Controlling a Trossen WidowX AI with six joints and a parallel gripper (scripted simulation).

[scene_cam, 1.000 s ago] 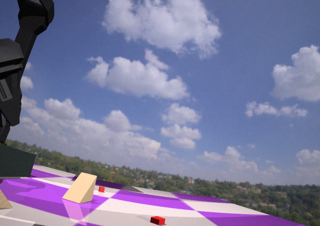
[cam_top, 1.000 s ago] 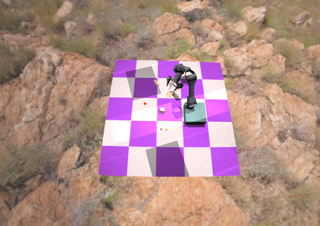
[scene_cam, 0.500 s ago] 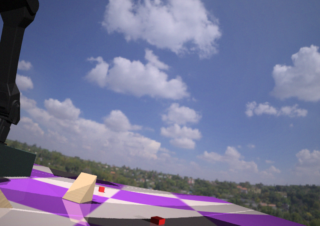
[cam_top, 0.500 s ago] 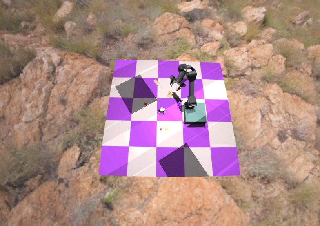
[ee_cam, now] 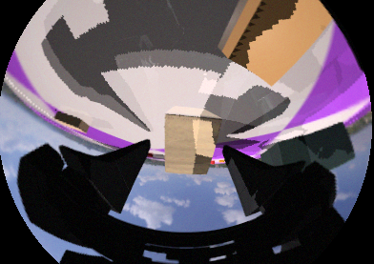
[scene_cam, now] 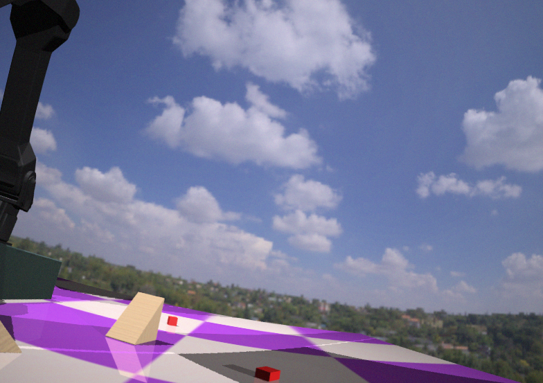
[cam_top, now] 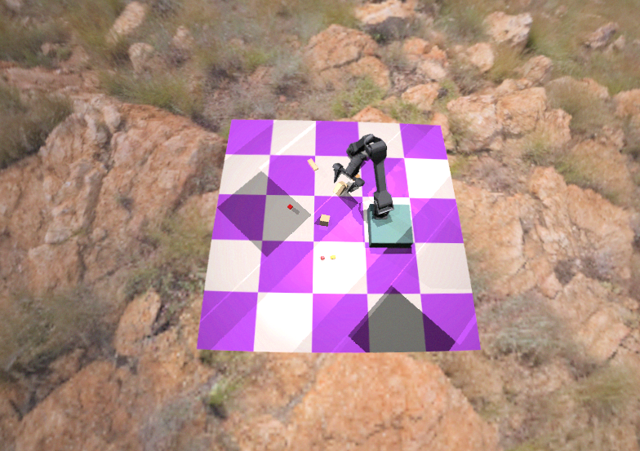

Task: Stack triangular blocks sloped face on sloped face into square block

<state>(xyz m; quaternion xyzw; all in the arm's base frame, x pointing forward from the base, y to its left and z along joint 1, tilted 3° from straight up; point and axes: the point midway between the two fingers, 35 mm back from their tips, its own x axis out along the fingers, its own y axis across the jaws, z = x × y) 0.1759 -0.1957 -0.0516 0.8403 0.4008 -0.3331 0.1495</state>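
Right now the square block is 1 cm above my gripper tip. The rest, counted from my gripper tip: red cube 10 cm ahead, 39 cm to the left; yellow piece 4 cm ahead, 39 cm to the left, 1 cm below; tan piece 15 cm ahead, 14 cm to the right, 1 cm below.
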